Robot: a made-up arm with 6 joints. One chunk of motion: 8 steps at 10 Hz.
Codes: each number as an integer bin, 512 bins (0 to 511) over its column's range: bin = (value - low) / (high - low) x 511, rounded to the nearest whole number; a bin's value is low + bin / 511 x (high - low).
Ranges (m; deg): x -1.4..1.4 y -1.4..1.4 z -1.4..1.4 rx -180..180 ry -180..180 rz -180..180
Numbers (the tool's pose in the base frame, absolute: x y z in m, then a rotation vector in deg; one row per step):
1: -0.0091 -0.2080 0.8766 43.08 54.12 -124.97
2: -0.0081 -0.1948 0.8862 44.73 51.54 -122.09
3: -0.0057 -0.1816 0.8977 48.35 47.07 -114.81
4: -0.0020 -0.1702 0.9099 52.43 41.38 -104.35
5: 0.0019 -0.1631 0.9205 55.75 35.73 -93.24
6: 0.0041 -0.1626 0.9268 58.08 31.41 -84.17
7: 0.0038 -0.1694 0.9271 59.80 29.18 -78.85
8: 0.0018 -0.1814 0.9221 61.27 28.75 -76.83
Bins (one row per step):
1: 254 218 415 317 332 78
2: 254 220 417 319 329 82
3: 254 222 419 324 322 93
4: 255 224 422 330 314 107
5: 256 226 423 335 306 123
6: 256 226 425 338 300 136
7: 256 225 425 340 297 144
8: 256 222 424 342 296 146

